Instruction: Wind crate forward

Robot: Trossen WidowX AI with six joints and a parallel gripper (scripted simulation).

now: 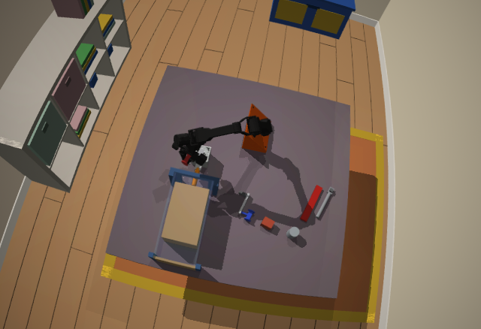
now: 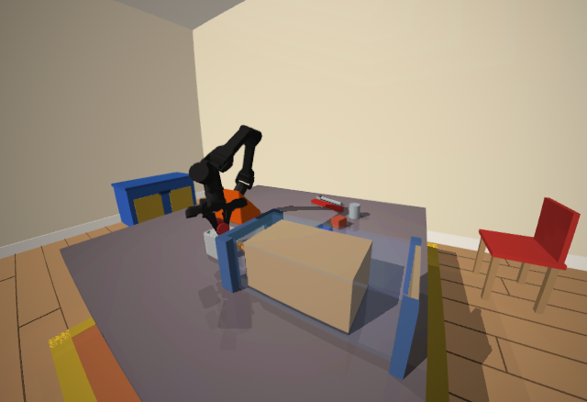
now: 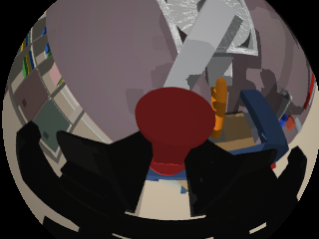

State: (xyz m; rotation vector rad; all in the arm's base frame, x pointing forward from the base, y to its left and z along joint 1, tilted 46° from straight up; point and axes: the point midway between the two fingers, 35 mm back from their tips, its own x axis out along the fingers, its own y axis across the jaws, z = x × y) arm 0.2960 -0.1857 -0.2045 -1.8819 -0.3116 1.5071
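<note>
Right now the winch handle is 5 cm behind my gripper tip, 2 cm to the left of it and 2 cm below it. Also, from my gripper tip: blue frame (7 cm to the left, 6 cm ahead, 2 cm below); then grey winch (12 cm behind, 10 cm below, 4 cm to the left); then red grip (1 cm behind, 1 cm above).
</note>
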